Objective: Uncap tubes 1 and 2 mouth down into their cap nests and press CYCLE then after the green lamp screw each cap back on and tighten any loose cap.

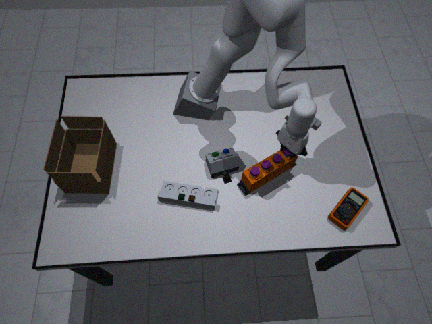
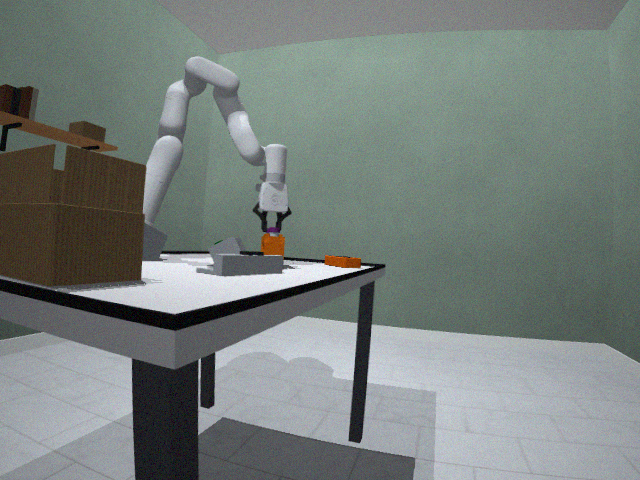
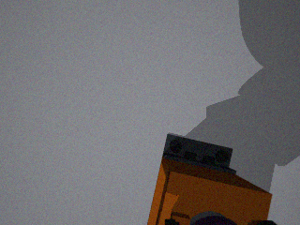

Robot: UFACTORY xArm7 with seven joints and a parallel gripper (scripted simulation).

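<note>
Now: hand 10 mm above the tube 1. Also, from my hand: blue key: 20 mm behind, 240 mm to the right, 60 mm below; purple cap: 30 mm ahead, 40 mm to the right, 20 mm below; grey key housing: 10 mm ahead, 260 mm to the right, 80 mm below.
</note>
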